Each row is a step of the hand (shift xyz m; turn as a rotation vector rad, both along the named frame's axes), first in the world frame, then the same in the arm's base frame.
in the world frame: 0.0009 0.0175 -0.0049 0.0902 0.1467 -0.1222
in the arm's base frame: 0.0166 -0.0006 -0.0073 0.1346 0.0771 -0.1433
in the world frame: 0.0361 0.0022 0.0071 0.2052 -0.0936 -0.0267
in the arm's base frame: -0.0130 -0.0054 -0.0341 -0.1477 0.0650 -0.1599
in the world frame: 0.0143 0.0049 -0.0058 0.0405 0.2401 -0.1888
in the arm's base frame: 0.0010 0.0048 -0.0154 0.2549 0.1096 -0.1339
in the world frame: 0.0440 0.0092 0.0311 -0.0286 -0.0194 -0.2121
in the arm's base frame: -0.0168 -0.0299 -0.0425 0.0568 0.2062 0.0212
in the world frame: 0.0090 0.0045 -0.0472 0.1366 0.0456 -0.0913
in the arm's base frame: 0.0150 0.0441 -0.0127 0.0193 0.0807 -0.1490
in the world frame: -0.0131 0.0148 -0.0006 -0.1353 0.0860 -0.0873
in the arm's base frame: 0.0179 -0.0046 0.0069 0.1504 0.0497 0.0907
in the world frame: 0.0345 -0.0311 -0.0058 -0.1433 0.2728 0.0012
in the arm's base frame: -0.0380 0.0168 -0.0215 0.2920 -0.0913 0.0371
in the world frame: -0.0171 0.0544 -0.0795 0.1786 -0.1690 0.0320
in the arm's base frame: 0.0781 0.0583 -0.0080 -0.2226 0.0303 -0.1049
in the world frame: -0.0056 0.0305 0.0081 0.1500 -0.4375 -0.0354
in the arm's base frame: 0.0265 -0.0172 -0.0051 -0.4298 0.1739 0.0131
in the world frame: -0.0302 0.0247 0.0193 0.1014 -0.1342 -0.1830
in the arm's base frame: 0.0268 -0.0275 0.0205 -0.0997 0.2202 -0.0577
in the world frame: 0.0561 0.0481 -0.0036 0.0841 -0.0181 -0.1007
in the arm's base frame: 0.0237 -0.0080 -0.0696 -0.0156 0.1060 -0.0779
